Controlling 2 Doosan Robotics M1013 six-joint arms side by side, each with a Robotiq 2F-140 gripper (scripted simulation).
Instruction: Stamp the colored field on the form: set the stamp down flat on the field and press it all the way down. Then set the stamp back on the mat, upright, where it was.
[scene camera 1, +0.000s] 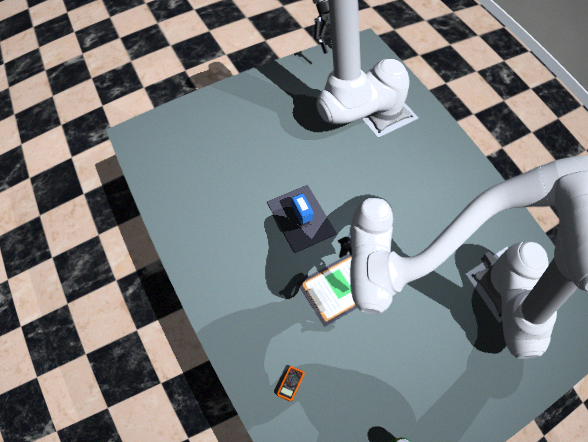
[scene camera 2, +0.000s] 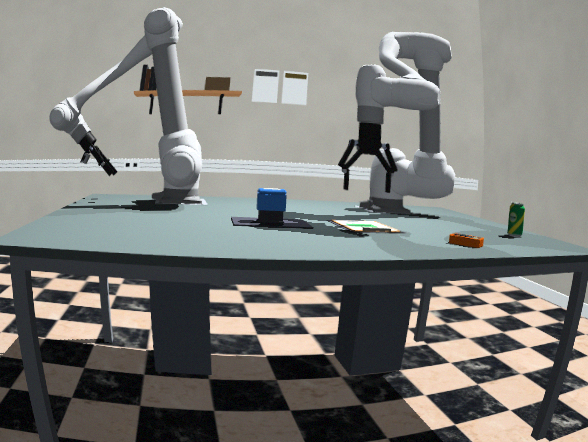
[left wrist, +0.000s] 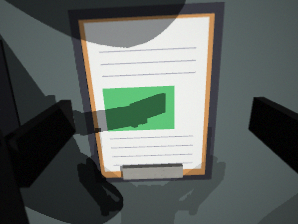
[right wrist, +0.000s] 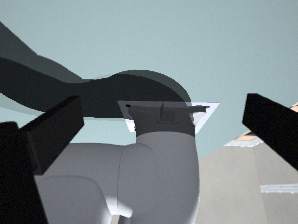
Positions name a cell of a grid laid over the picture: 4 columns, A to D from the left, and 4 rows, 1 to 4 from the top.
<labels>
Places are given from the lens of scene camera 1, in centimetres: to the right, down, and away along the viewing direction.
dark mat (scene camera 1: C3): 10, 3, 185
form (scene camera 1: C3): 12, 24, 174
</labels>
